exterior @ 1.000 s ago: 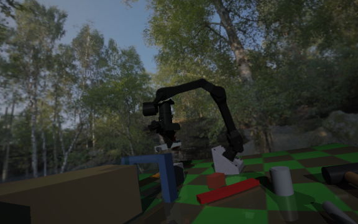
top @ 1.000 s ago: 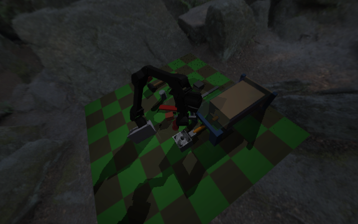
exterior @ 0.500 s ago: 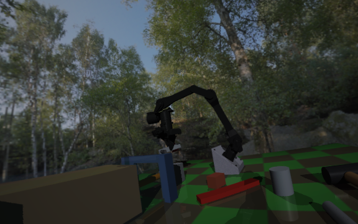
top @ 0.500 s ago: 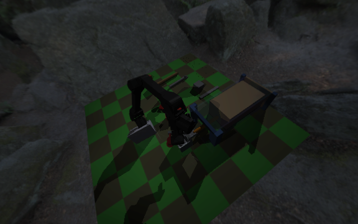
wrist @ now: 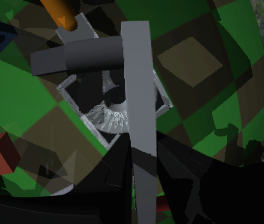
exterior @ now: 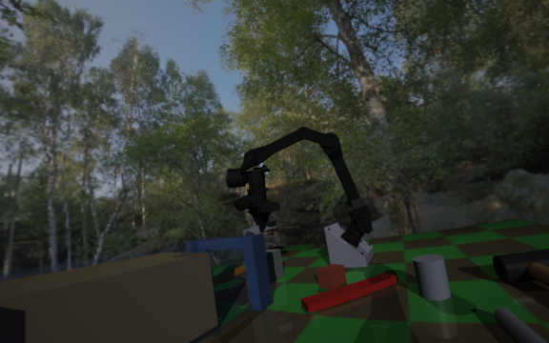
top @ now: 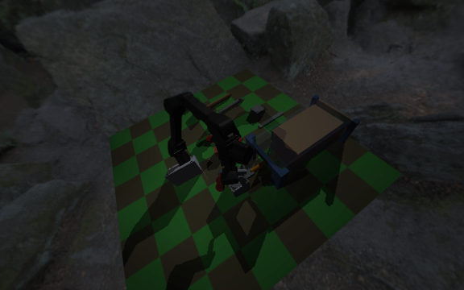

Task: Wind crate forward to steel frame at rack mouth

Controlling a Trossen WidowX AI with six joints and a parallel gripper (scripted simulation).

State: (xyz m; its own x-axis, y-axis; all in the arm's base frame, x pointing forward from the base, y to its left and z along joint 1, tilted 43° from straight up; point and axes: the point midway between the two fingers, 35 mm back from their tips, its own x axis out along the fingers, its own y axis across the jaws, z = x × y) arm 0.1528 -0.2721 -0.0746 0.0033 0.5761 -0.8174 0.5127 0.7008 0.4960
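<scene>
The red grip lies 60 mm behind my gripper tip, 10 mm to the right of it and 20 mm above it. Round my gripper tip: winch (10 mm behind, 10 mm to the right, 130 mm below); then blue steel frame (170 mm ahead, 10 mm to the right, 50 mm below); then winch handle (10 mm behind, 10 mm above).
</scene>
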